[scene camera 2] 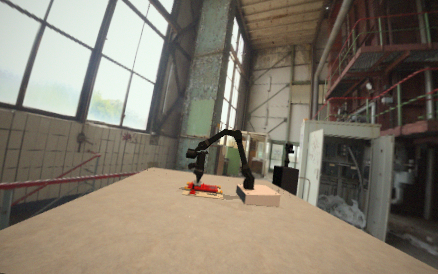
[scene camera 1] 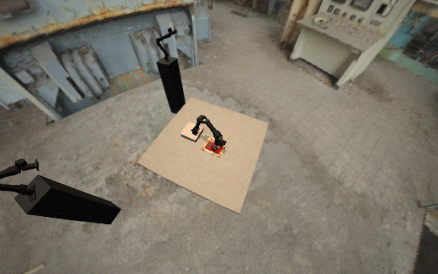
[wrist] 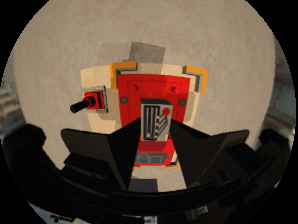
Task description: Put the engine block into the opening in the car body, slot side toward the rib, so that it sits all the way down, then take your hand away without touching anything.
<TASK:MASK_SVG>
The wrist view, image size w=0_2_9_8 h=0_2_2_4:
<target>my gripper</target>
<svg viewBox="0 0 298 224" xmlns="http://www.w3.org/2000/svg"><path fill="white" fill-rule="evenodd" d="M1 145L13 180L28 204L57 216L78 218L86 224L130 224L122 220L122 214L158 216L157 224L247 224L273 194L291 153L289 139L273 128L261 131L261 145L254 152L245 143L250 133L247 129L210 136L172 119L169 133L186 189L129 192L141 119L114 133L63 128L60 136L71 152L63 169L57 169L48 153L45 155L47 137L35 124L16 128ZM208 208L208 212L197 214L196 220L186 220L184 212L202 206Z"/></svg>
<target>grey engine block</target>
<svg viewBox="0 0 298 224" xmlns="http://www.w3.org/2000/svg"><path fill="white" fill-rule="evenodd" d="M142 100L141 141L168 140L173 104L168 100Z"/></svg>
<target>car body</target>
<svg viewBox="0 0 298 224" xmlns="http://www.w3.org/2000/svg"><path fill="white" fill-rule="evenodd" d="M170 133L166 141L141 141L140 137L134 165L170 165L174 149L176 149L173 147ZM117 75L122 127L128 123L133 123L134 120L141 119L141 104L144 99L170 101L173 104L172 119L184 123L186 101L188 101L190 88L189 77L145 75L145 73Z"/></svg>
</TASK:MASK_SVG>
